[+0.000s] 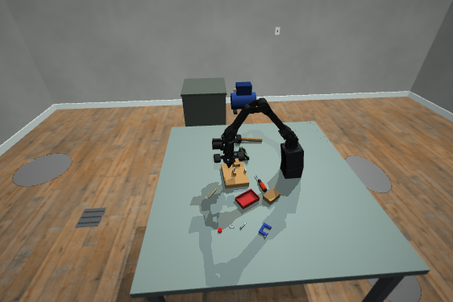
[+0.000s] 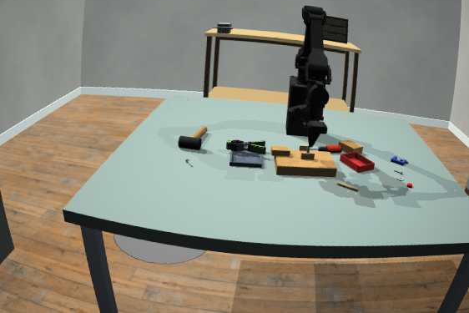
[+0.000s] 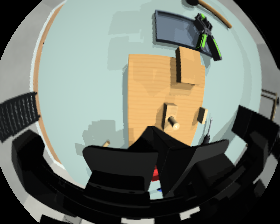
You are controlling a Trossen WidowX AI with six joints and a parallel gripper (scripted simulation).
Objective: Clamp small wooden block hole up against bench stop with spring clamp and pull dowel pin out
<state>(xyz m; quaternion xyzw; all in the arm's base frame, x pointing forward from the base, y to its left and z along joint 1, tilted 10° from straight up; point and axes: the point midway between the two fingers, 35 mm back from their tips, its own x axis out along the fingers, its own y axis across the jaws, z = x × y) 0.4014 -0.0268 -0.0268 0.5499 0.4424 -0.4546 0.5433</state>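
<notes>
Now: the dowel pin 7 cm below my hand and 3 cm behind it. Round my hand: red tray: 20 cm to the left, 11 cm below, 7 cm behind; then loose dowel: 12 cm to the left, 12 cm below, 12 cm ahead; then wooden board: 11 cm below, 4 cm behind.
</notes>
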